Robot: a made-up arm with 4 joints.
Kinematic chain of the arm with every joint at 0, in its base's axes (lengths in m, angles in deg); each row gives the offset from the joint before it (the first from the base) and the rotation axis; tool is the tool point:
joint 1: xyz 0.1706 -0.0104 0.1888 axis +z
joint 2: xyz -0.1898 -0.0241 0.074 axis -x
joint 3: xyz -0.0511 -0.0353 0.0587 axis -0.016 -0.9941 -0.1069
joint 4: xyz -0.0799 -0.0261 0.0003 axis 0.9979 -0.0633 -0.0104
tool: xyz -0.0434 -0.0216 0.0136
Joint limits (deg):
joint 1: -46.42..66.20
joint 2: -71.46..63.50
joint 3: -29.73..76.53
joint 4: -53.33..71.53
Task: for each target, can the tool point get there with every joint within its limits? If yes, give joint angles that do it. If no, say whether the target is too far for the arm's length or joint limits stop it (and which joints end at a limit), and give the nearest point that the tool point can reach.
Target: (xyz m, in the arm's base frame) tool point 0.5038 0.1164 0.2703
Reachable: no: joint limits stop it (at a limit: joint 1, joint 2, joint 3, joint 4) | nearest point 0.0067 0.1886 0.1758 | short by 0.511 m
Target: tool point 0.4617 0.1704 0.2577
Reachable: no: joint limits stop it (at a limit: joint 1, joint 2, joint 3, joint 4) | nearest point 0.0067 0.1886 0.1758 | short by 0.463 m
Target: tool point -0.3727 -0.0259 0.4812
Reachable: no: too far | nearest point -0.1915 -0.0207 0.3900 | short by 0.203 m
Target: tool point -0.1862 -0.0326 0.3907
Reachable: yes | joints -2.73 26.60 -10.84 -41.38
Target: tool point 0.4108 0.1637 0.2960
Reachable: no: joint limits stop it (at a limit: joint 1, joint 2, joint 3, joint 4) | nearest point 0.0067 0.1886 0.1758 | short by 0.422 m
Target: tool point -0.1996 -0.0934 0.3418
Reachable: yes | joints -5.23 -2.73 -9.77 21.62
